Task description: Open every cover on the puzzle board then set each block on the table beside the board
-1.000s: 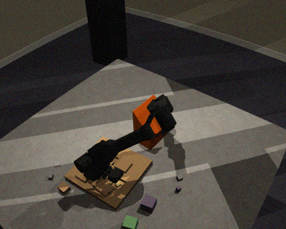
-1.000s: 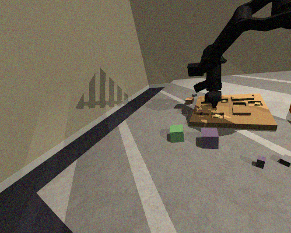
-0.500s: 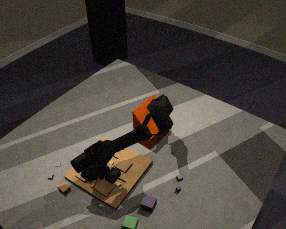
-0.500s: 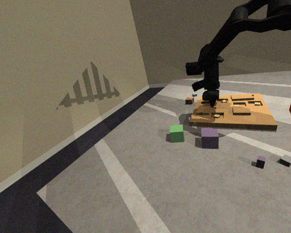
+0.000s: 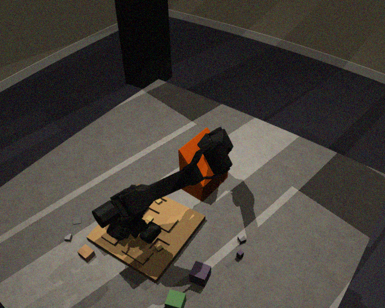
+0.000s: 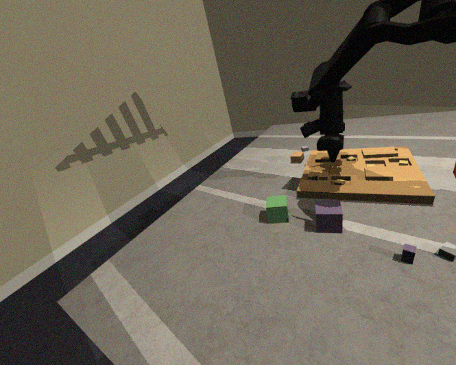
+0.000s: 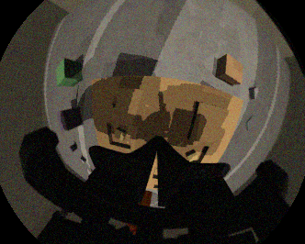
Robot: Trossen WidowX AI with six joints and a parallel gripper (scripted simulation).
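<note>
Now: the tan puzzle board 6 cm behind my gripper tip, 3 cm to the right of it and 2 cm below it. The rest, counted from my gripper tip: brown cube 13 cm ahead, 12 cm to the right, 3 cm below; then green cube 11 cm ahead, 23 cm to the left, 2 cm below; then purple cube 1 cm behind, 24 cm to the left, 2 cm below.
</note>
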